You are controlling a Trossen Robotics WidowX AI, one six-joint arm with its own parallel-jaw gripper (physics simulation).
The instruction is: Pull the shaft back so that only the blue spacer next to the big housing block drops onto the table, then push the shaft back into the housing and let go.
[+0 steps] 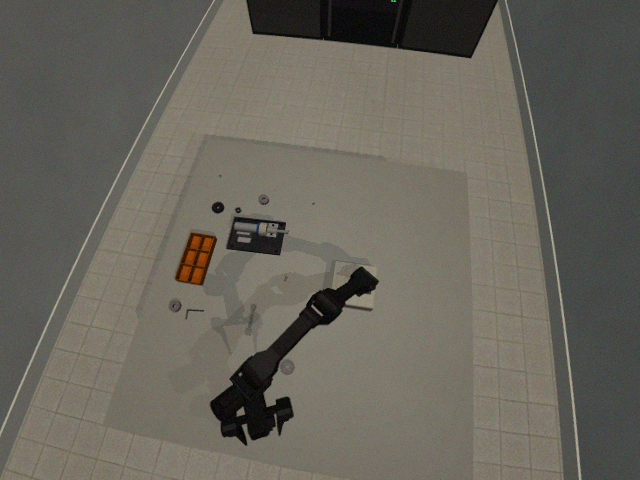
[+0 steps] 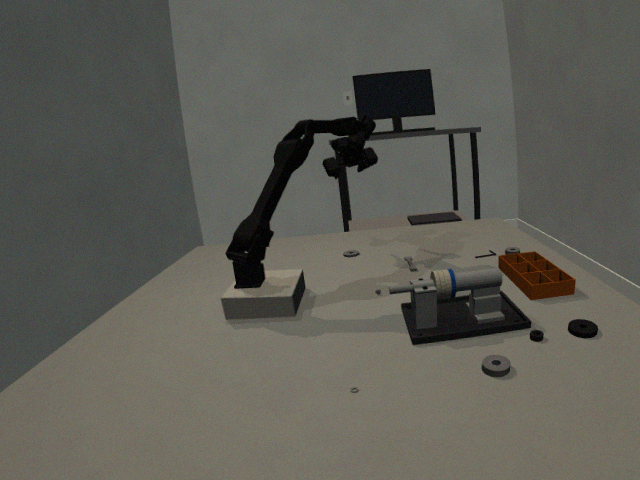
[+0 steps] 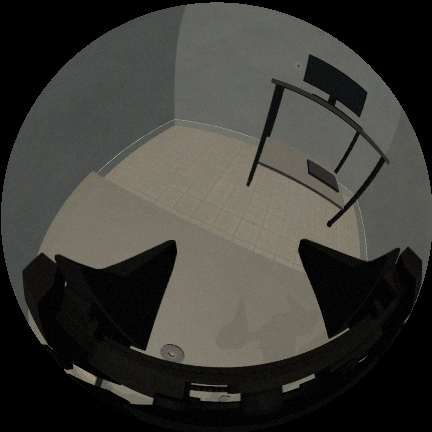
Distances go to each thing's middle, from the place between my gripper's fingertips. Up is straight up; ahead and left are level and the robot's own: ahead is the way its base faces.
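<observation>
I see that the orange compartment tray (image 2: 538, 278) is a good way below my hand, well ahead of it and well to the right of it.
</observation>
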